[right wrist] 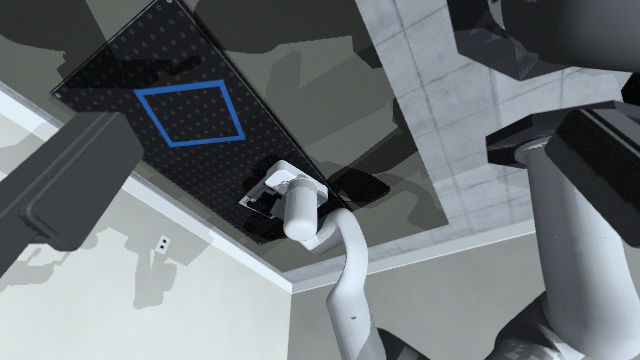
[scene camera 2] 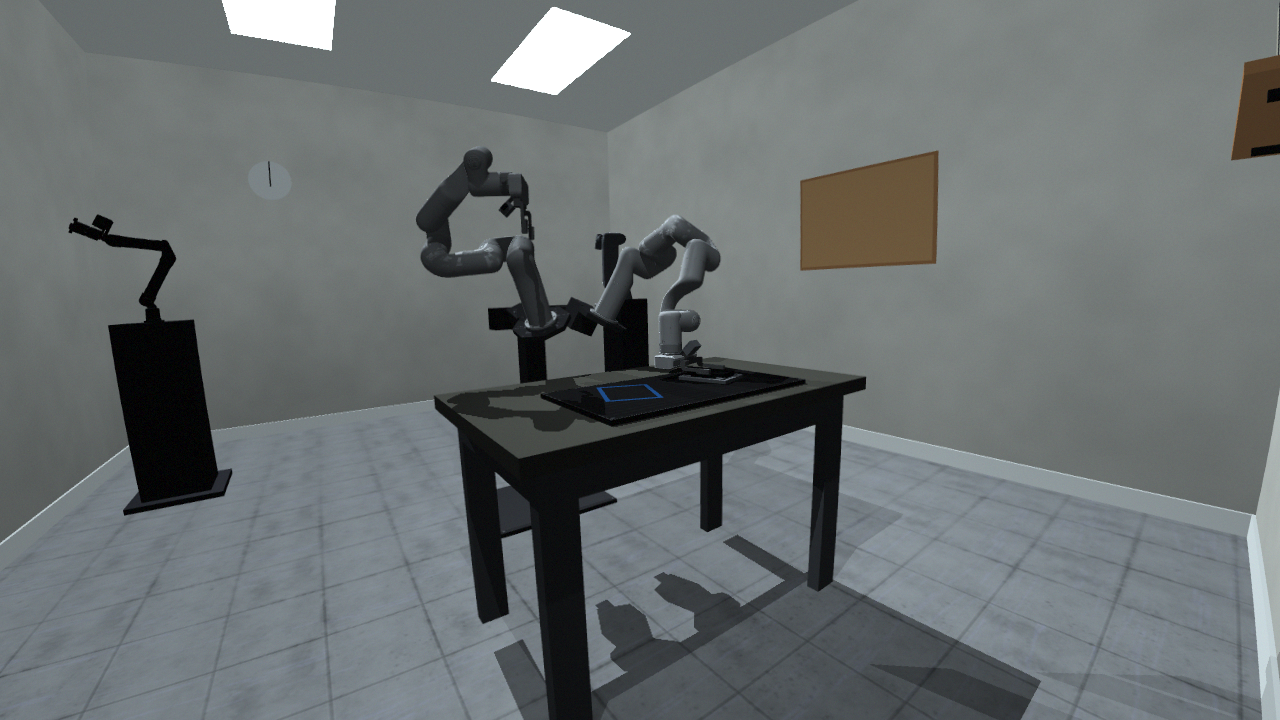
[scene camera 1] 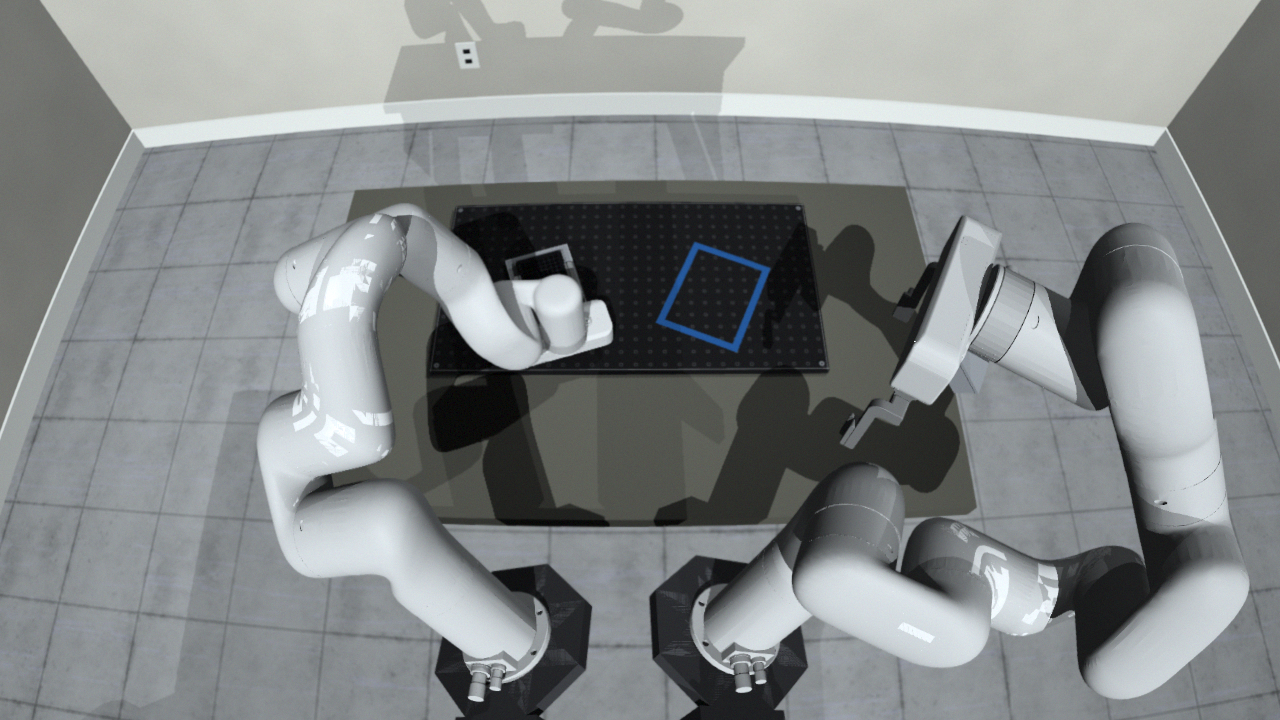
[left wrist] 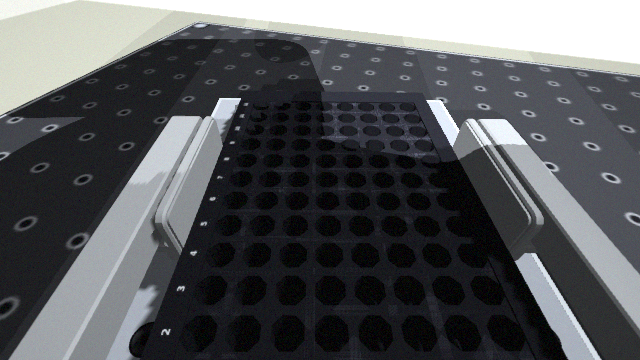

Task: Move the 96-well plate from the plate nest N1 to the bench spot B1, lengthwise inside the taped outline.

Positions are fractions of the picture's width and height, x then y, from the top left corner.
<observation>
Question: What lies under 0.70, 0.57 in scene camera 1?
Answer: My right gripper.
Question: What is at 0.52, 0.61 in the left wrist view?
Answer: A black 96-well plate.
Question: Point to a black 96-well plate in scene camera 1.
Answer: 0.43, 0.37
</observation>
